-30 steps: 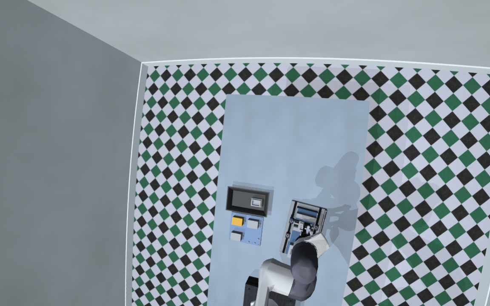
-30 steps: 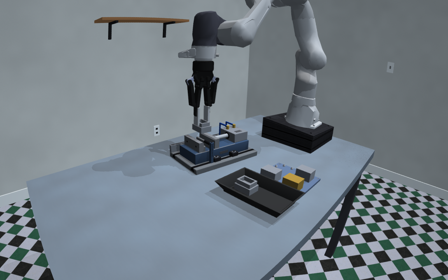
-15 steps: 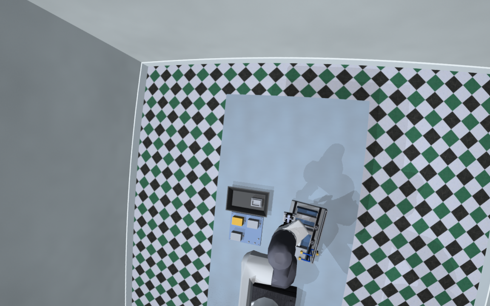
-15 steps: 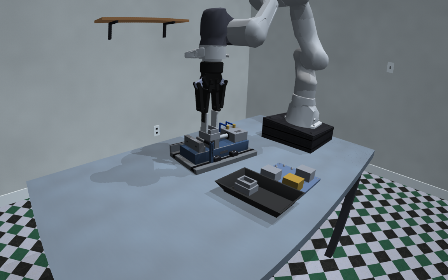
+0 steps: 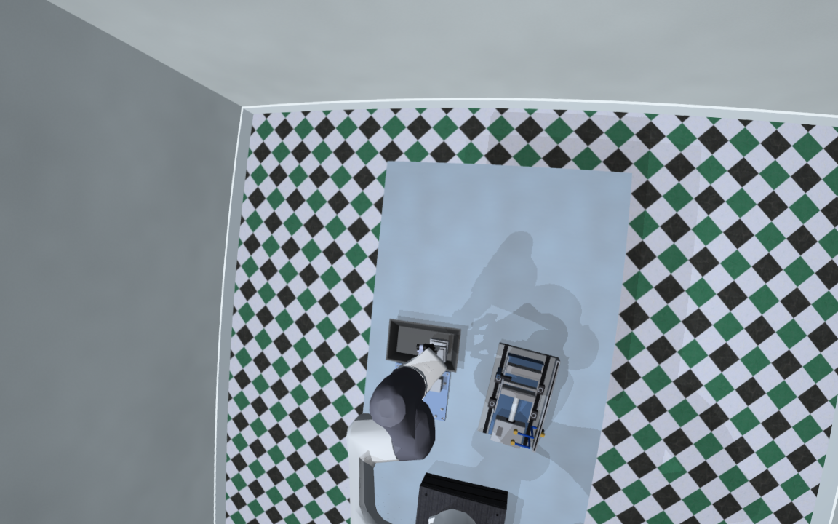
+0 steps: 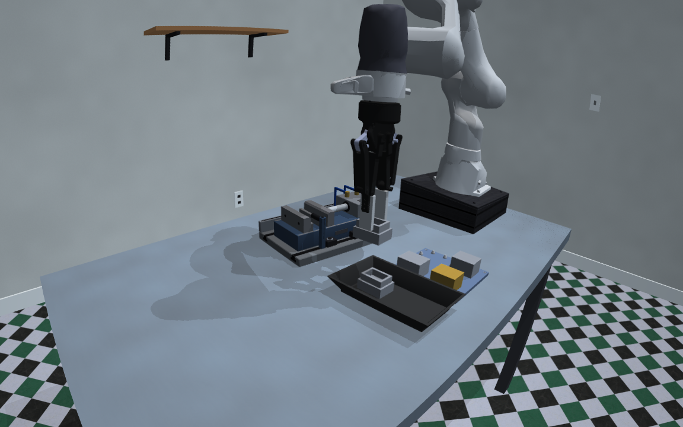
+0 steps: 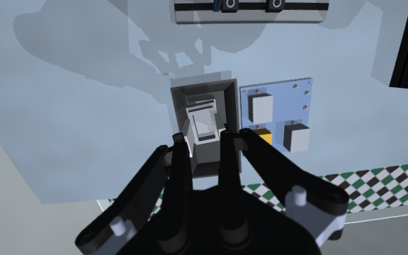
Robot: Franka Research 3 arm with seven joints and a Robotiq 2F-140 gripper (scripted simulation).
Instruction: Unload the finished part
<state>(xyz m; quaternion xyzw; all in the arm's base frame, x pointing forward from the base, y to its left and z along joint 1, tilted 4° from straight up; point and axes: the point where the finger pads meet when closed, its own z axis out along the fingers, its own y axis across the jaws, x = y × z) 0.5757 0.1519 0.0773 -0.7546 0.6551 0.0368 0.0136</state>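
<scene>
Right now my hand is 140 mm past the yellow block, 100 mm to the right of it and 160 mm above it. Also, from my hand: blue fixture plate (180 mm behind, 60 mm to the left, 180 mm below).
</scene>
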